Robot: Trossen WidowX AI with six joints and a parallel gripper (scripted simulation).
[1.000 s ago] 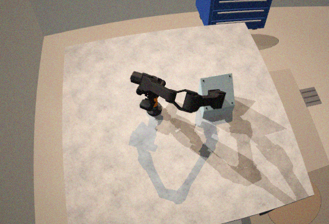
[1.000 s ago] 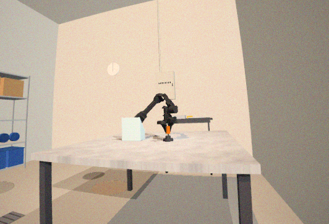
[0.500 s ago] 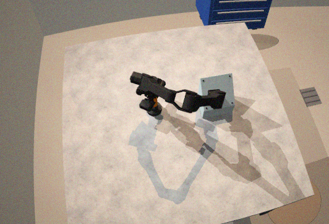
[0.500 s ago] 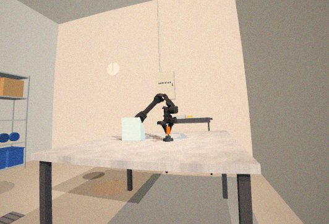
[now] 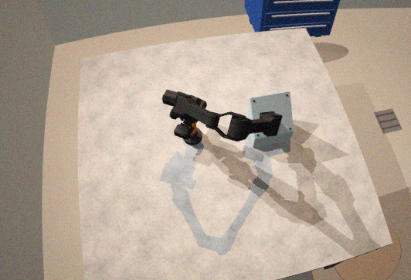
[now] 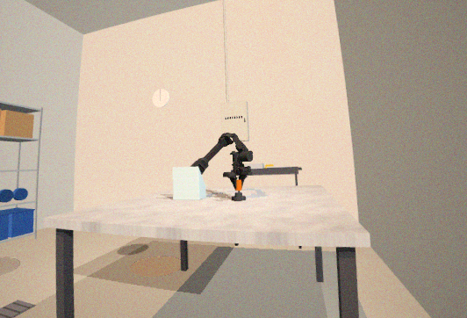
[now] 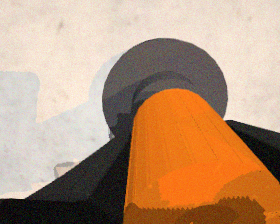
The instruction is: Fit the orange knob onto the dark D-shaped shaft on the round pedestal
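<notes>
The orange knob lies 2 cm above my gripper tip. Also, from my gripper tip: round pedestal 4 cm below.
</notes>
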